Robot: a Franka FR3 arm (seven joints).
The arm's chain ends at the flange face. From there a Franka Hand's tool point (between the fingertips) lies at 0.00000 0.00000 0.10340 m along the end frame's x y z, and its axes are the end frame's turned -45 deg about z.
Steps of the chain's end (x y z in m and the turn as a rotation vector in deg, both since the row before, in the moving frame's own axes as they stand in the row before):
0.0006, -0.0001, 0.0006, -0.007, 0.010, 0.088
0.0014, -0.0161, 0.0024, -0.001, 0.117, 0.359
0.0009, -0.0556, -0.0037, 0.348, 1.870, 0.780
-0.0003, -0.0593, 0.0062, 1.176, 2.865, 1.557
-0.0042, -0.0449, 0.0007, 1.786, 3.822, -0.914
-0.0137, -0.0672, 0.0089, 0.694, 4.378, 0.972
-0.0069, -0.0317, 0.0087, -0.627, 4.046, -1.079
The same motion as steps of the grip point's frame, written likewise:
0.0005, 0.0004, 0.0006, -0.012, 0.002, 0.088
0.0125, -0.0102, 0.0024, -0.083, 0.082, 0.359
0.0428, -0.0367, -0.0038, -1.076, 1.568, 0.780
0.0468, -0.0399, 0.0060, -1.194, 2.857, 1.557
0.0359, -0.0322, 0.0004, -1.440, 3.965, -0.914
0.0443, -0.0525, 0.0086, -2.605, 3.586, 0.972
0.0220, -0.0214, 0.0084, -3.304, 2.418, -1.079

